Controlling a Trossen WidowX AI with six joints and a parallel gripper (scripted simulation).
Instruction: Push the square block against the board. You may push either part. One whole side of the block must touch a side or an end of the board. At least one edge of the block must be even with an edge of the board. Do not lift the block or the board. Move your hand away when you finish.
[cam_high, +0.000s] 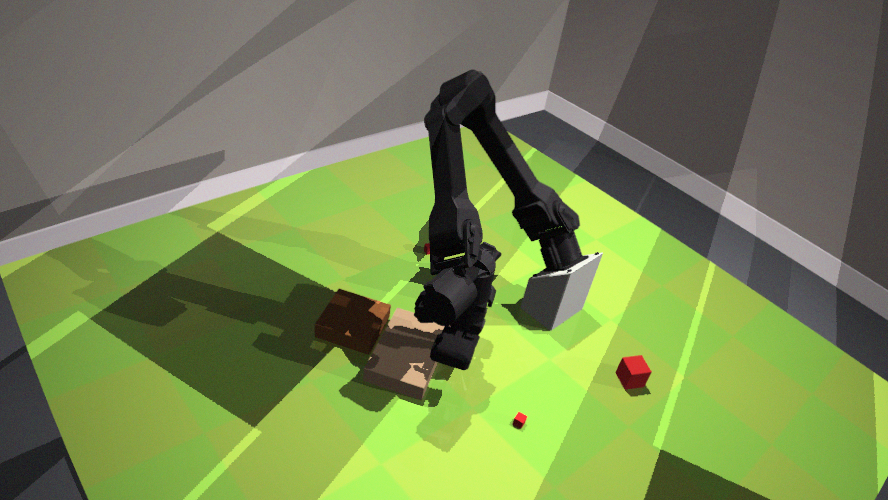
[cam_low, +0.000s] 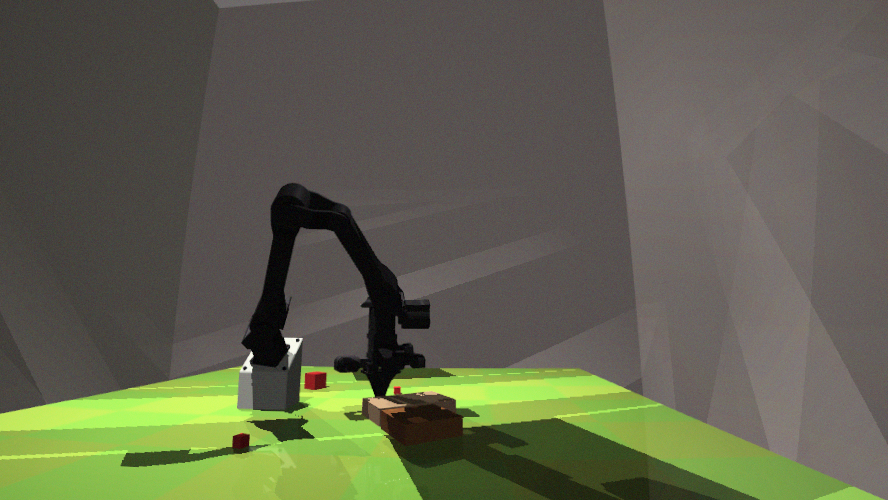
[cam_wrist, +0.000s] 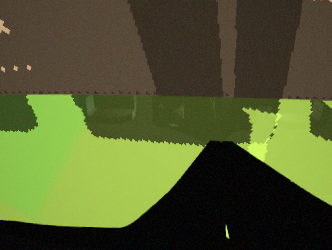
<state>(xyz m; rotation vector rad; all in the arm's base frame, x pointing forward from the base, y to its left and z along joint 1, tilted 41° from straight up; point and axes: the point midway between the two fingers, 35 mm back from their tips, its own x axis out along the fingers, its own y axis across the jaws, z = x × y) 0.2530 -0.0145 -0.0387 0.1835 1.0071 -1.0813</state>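
Now: the tan board 70 mm ahead of my gripper tip, 40 mm to the right of it and 10 mm above it. Also, from my gripper tip: larger red cube 240 mm behind, 200 mm to the left, 10 mm above; square block 150 mm to the right, 120 mm ahead, 10 mm above.
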